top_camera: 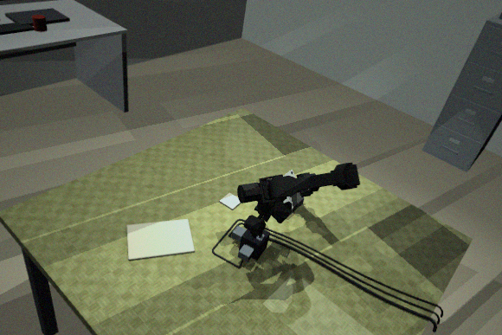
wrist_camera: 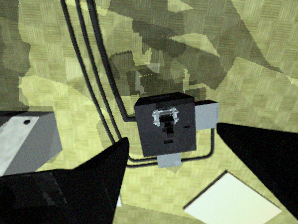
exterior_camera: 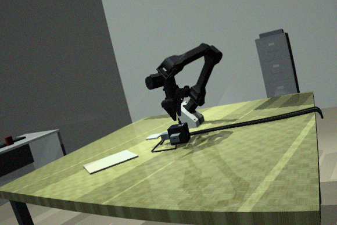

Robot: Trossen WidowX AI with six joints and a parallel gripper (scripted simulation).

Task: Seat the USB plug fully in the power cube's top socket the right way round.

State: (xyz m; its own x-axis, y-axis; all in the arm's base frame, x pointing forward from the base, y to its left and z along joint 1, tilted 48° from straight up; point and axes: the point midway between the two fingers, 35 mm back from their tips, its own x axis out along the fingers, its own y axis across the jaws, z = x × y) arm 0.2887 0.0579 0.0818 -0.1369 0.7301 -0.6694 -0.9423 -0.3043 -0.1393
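Now: the grey USB plug 2 cm below my gripper tip. Round my gripper tip: white card: 10 cm behind, 24 cm to the right, 11 cm below; then white sheet: 24 cm ahead, 25 cm to the right, 11 cm below.
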